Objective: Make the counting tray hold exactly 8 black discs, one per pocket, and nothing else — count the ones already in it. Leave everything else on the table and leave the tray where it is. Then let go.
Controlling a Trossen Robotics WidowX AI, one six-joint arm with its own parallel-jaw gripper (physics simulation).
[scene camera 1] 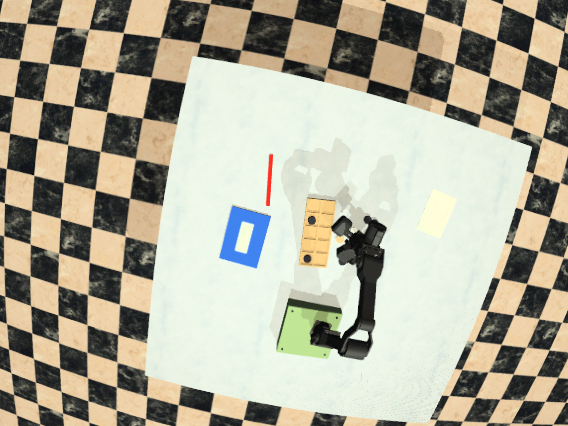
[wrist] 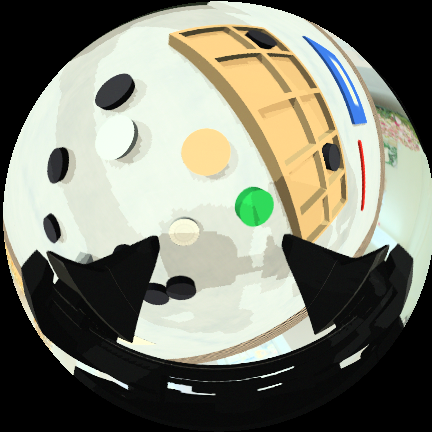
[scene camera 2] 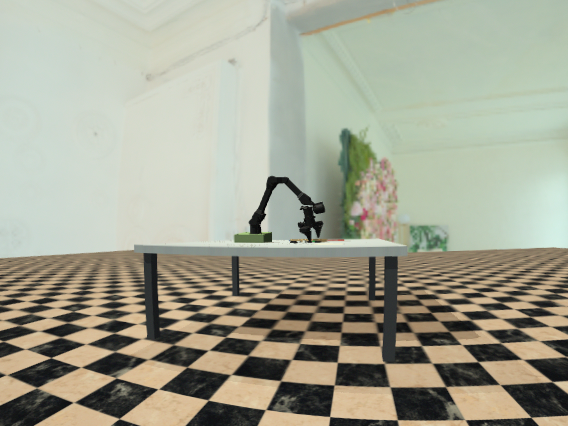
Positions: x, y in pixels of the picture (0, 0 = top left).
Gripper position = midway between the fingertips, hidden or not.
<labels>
My gripper [scene camera 1: 349, 226] is open and holds nothing. Also in view: a green disc [wrist: 253, 205]. A tan disc [wrist: 205, 151] rests on the table.
</labels>
